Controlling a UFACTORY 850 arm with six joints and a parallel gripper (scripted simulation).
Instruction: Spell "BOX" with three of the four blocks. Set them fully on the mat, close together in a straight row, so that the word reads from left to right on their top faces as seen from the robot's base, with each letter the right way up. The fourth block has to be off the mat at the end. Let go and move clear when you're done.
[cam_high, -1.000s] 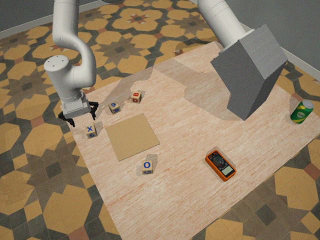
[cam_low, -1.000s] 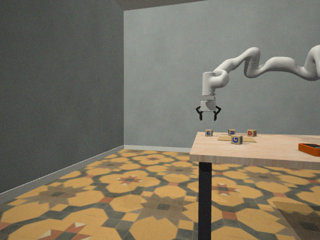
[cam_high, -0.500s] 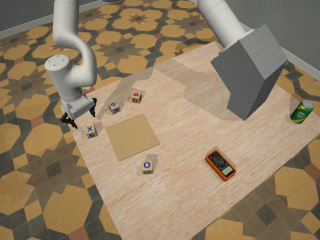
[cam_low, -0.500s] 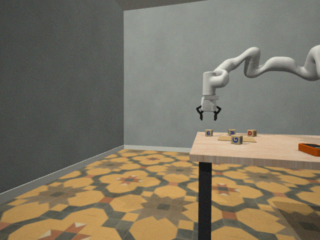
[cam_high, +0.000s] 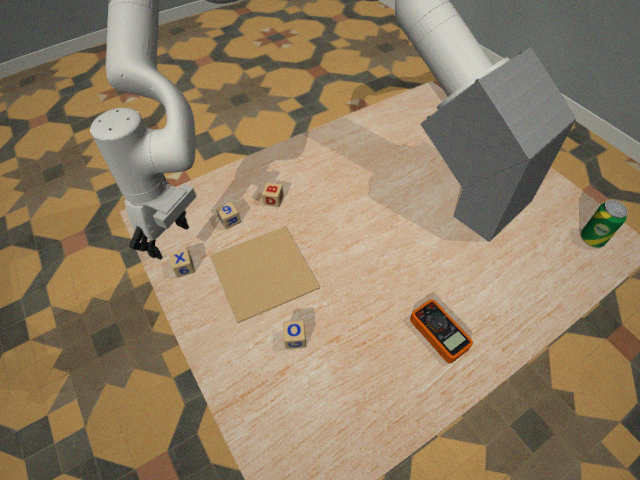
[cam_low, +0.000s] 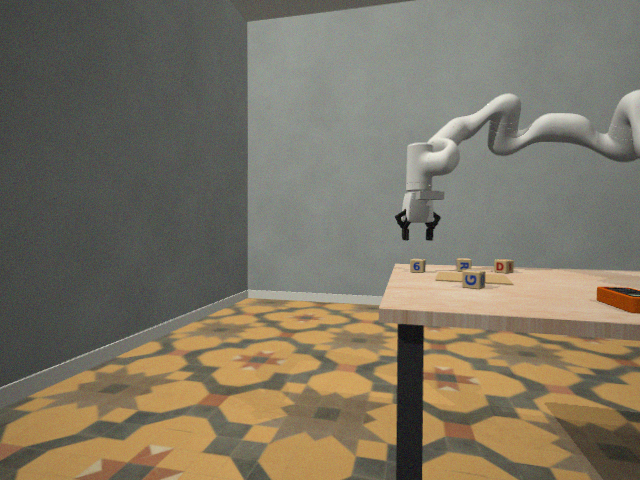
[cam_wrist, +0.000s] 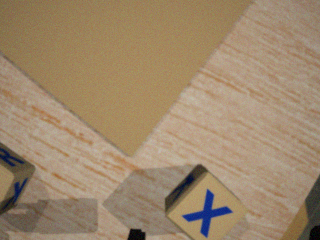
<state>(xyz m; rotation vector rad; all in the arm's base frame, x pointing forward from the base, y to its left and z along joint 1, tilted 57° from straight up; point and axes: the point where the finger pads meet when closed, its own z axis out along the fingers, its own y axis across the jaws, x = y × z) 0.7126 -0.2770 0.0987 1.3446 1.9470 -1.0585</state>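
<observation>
Right now the X block is 100 mm below my hand. Also, from my hand: B block: 300 mm behind, 100 mm below, 20 mm to the right; O block: 320 mm to the left, 100 mm below, 80 mm behind; tan mat: 140 mm to the left, 140 mm behind, 120 mm below.
</observation>
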